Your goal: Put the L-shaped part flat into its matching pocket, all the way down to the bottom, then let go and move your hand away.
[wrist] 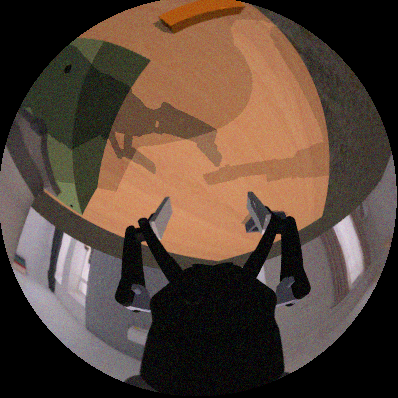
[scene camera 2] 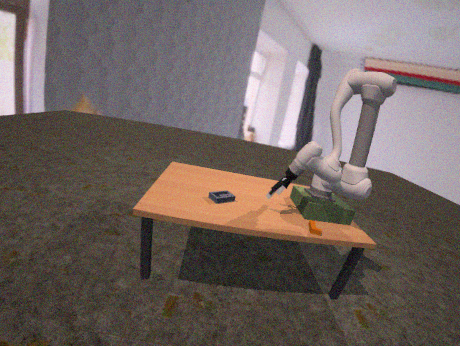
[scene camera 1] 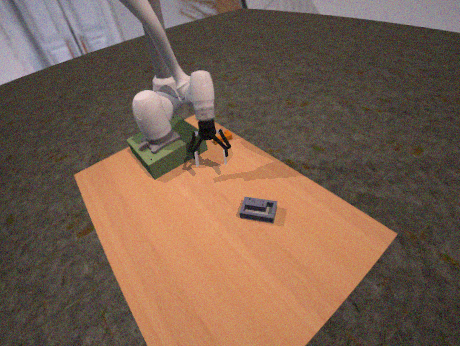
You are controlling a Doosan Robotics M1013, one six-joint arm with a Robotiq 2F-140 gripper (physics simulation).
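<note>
The orange L-shaped part lies on the table beside the green base block, near the table's edge; in the wrist view it is cut off at the top rim. The dark grey block with the pocket stands apart from it, further out on the table; in the wrist view it is mostly hidden behind the right finger. My gripper is wide open and empty, above the table between the green base block and the pocket block, apart from both the part and the pocket block.
The green base block carries the arm at one end of the wooden table. Shadows of the arm and gripper fall across the table top.
</note>
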